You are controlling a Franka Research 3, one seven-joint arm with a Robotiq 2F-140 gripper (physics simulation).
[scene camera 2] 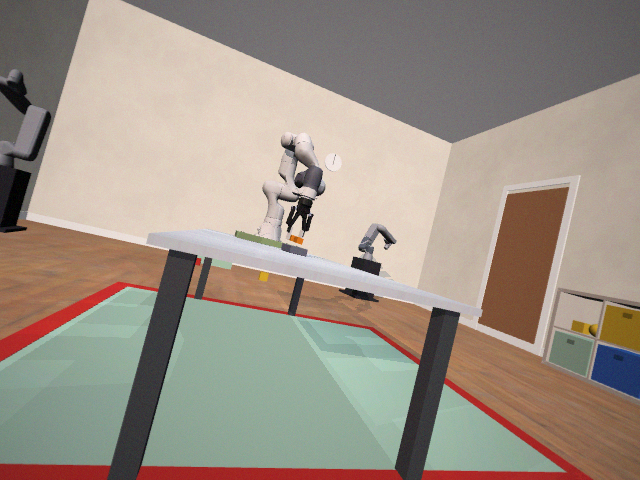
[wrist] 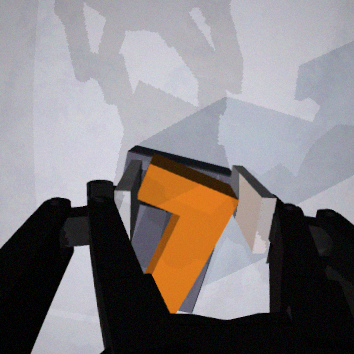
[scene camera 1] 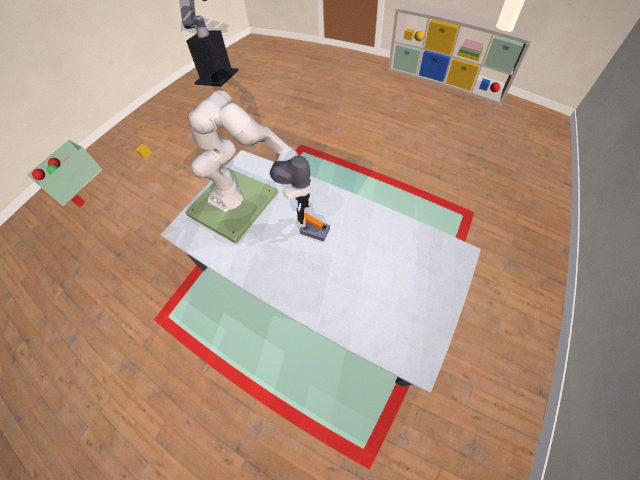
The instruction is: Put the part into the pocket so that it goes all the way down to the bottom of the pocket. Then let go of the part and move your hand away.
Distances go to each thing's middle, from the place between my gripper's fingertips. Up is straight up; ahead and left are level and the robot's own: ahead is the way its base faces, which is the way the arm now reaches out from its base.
Scene:
The orange L-shaped part (wrist: 201,205) lies 4 cm ahead of my hand, 1 cm to the right of it and 1 cm above it. Round my hand: dark grey pocket block (wrist: 151,221) (6 cm ahead, 1 cm to the right, 4 cm below).

